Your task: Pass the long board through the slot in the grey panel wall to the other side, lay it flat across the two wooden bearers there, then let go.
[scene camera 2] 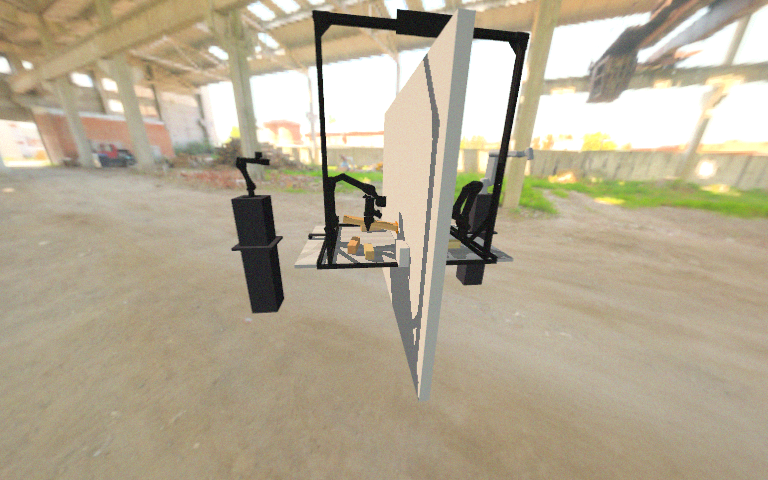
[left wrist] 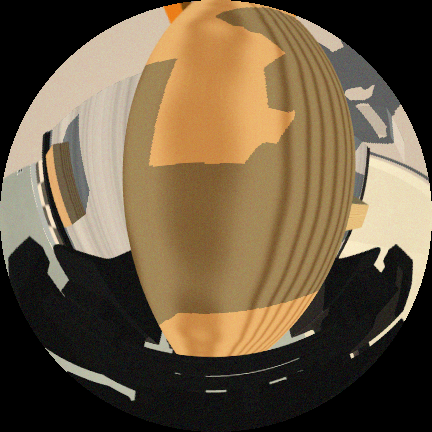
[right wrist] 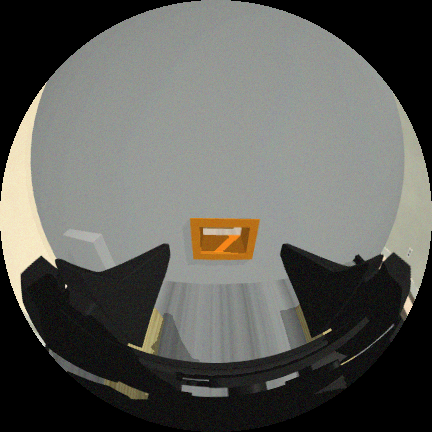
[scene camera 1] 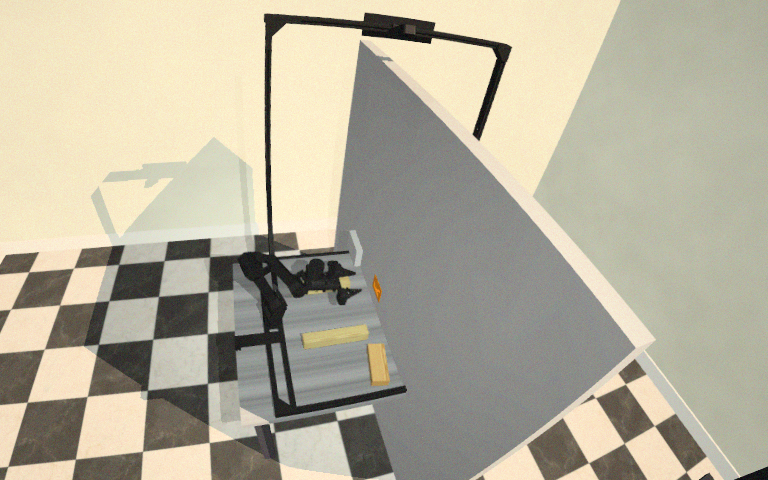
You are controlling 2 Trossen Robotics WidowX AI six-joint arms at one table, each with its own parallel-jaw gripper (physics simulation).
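Frame: origin at the left arm's base, x right, y back, z down, level; millimetres.
Seen in the pictures: left gripper, between the fingertips: (scene camera 2: 367, 229); right gripper, between the fingertips: (right wrist: 227, 250) (scene camera 1: 358, 281); right arm's base, origin of its link: (scene camera 2: 462, 236) (scene camera 1: 273, 322).
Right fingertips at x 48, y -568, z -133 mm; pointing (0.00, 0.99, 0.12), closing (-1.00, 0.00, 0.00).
Note:
Pixels of each thing's top centre, then the offset from my right fingertips to it. "spot": a spot on its surface instead.
- slot's orange frame, a spot on its surface: (right wrist: 224, 223) spot: dx -4, dy +83, dz +22 mm
- wooden bearer, centre of its top: (scene camera 1: 335, 333) dx -155, dy -118, dz +108 mm
- wooden block, centre of its top: (scene camera 1: 378, 361) dx -302, dy +12, dz +114 mm
My left gripper (scene camera 2: 368, 227) is shut on the long board (scene camera 2: 354, 220) (left wrist: 210, 225), above the table on its side of the grey panel wall (scene camera 1: 481, 254) (scene camera 2: 419, 141) (right wrist: 215, 125). The board fills the left wrist view's middle and reaches toward the slot's orange frame (scene camera 1: 377, 288) (right wrist: 224, 223). No board shows in the opening in the right wrist view. My right gripper (scene camera 1: 357, 281) (right wrist: 227, 250) is open and empty on the other side, facing the slot. One wooden bearer (scene camera 1: 335, 336) (right wrist: 304, 325) lies at one side; the other bearer (scene camera 1: 344, 281) (right wrist: 154, 330) is partly hidden under my right gripper.
A wooden block (scene camera 1: 378, 363) lies by the panel on the right arm's side. Two blocks (scene camera 2: 353, 244) (scene camera 2: 369, 251) lie on the left arm's side. A pale block (scene camera 1: 355, 247) (scene camera 2: 403, 254) (right wrist: 85, 235) stands at the panel's foot. A black frame (scene camera 1: 268, 141) (scene camera 2: 322, 113) rises around the table.

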